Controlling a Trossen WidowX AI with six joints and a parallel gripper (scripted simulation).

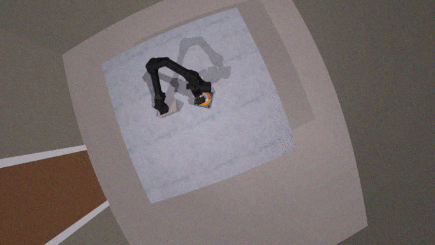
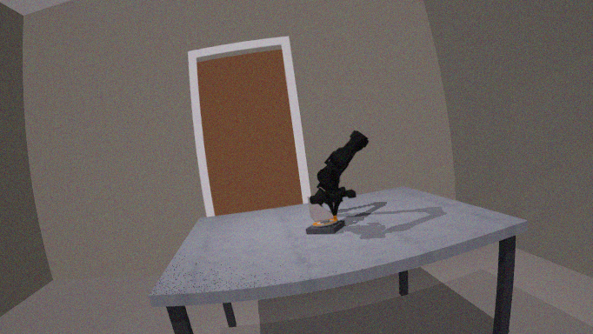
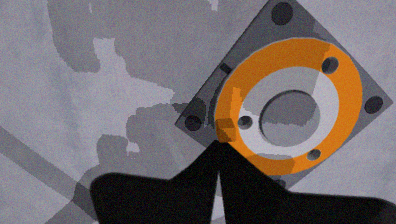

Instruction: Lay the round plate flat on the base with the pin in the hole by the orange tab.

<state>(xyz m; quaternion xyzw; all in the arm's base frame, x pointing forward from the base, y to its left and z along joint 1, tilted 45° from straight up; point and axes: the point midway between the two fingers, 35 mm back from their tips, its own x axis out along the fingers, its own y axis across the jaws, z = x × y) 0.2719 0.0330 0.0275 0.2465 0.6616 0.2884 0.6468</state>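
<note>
Right now the base is 2 cm ahead of my gripper tip, 5 cm to the right of it and 2 cm below it.
</note>
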